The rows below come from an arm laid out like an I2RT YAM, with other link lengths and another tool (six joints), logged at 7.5 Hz.
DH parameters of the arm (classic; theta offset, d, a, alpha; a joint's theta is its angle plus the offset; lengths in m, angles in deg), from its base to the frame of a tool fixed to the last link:
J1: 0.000 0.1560 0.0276 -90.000
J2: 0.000 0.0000 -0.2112 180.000
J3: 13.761 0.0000 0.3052 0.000
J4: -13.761 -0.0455 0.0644 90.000
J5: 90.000 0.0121 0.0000 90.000
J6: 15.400 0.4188 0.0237 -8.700
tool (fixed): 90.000 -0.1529 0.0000 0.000
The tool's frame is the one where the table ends.
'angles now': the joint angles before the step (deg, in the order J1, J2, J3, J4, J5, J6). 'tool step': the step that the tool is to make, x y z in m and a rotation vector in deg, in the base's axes. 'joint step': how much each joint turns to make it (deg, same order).
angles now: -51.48, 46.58, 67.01, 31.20, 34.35, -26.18
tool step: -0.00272, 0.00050, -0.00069, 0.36, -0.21, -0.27
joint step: -0.02, -0.30, 0.08, -0.56, 0.46, 0.06
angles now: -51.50, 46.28, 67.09, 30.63, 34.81, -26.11
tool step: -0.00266, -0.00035, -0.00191, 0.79, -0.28, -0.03
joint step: -0.01, -0.46, 0.20, -1.40, 0.57, 0.52
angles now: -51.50, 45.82, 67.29, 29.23, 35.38, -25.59
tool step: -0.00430, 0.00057, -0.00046, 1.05, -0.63, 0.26
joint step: 0.00, -0.57, 0.89, -2.55, 0.71, 1.15
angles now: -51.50, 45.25, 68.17, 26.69, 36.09, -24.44
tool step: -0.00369, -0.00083, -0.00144, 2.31, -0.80, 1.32
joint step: 0.00, -0.77, 2.17, -5.99, 0.65, 2.94
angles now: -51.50, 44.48, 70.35, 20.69, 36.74, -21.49
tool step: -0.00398, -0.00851, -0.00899, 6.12, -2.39, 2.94
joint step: -0.01, 0.70, 6.42, -13.78, 1.67, 7.80
